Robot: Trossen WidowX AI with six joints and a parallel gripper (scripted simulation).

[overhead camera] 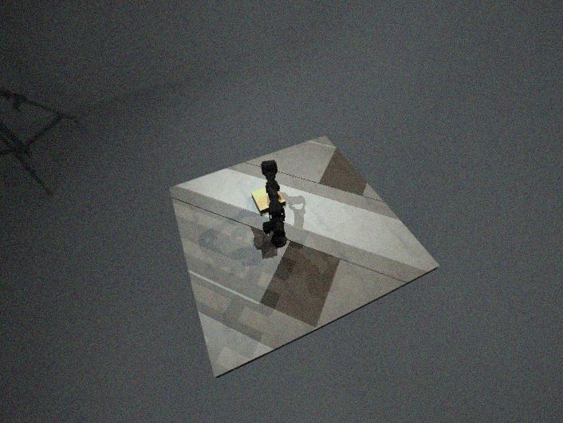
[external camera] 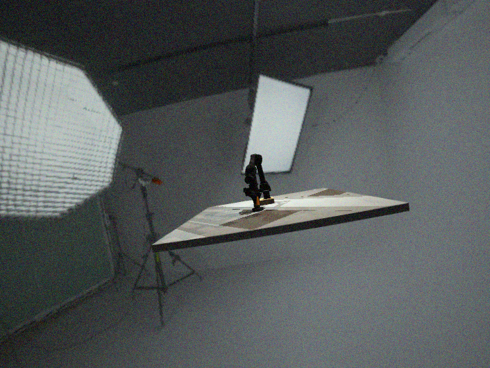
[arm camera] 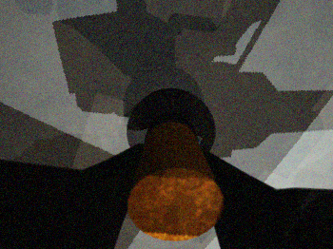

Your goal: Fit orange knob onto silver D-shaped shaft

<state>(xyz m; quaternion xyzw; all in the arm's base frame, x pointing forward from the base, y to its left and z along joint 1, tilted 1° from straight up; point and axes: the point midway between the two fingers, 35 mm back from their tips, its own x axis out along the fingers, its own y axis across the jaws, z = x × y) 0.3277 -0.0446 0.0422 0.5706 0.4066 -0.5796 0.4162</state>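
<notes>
The orange knob lies 3 cm above my gripper tip. The rest, counted from my gripper tip: dark round pedestal 2 cm below.
</notes>
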